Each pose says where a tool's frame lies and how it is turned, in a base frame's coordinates. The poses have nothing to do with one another.
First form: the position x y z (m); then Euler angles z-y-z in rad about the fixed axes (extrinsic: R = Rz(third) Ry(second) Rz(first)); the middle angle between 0 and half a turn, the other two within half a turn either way.
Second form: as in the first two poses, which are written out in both.
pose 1, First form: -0.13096 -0.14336 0.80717 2.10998 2.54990 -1.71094
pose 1, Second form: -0.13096 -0.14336 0.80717 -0.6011 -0.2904 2.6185
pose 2, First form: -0.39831 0.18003 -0.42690 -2.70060 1.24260 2.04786
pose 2, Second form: -0.39831 0.18003 -0.42690 -0.1221 -1.0276 -0.8974
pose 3, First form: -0.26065 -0.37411 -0.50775 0.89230 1.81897 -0.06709
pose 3, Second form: -0.26065 -0.37411 -0.50775 1.6992 0.6540 1.8855
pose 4, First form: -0.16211 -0.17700 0.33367 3.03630 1.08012 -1.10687
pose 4, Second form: -0.16211 -0.17700 0.33367 1.8141 -1.0699 0.1942
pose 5, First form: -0.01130 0.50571 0.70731 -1.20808 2.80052 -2.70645
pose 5, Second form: -0.01130 0.50571 0.70731 1.6625 0.1190 -2.8212
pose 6, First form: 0.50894 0.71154 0.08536 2.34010 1.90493 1.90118
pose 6, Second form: 0.50894 0.71154 0.08536 -3.1187 -0.7170 2.0209
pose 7, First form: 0.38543 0.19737 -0.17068 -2.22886 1.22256 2.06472
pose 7, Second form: 0.38543 0.19737 -0.17068 0.2360 -0.6125 -1.1406
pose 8, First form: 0.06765 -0.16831 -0.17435 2.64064 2.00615 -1.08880
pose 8, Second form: 0.06765 -0.16831 -0.17435 -0.1743 -0.9195 2.3402
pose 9, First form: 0.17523 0.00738 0.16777 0.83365 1.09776 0.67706
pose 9, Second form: 0.17523 0.00738 0.16777 1.8557 0.6415 0.9660
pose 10, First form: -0.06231 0.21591 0.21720 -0.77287 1.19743 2.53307
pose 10, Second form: -0.06231 0.21591 0.21720 1.3202 0.7296 -1.0595
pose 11, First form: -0.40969 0.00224 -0.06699 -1.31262 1.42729 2.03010
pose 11, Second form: -0.40969 0.00224 -0.06699 0.4971 0.2555 -1.4224
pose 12, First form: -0.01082 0.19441 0.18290 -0.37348 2.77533 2.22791
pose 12, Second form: -0.01082 0.19441 0.18290 -0.5163 0.3400 -3.0025
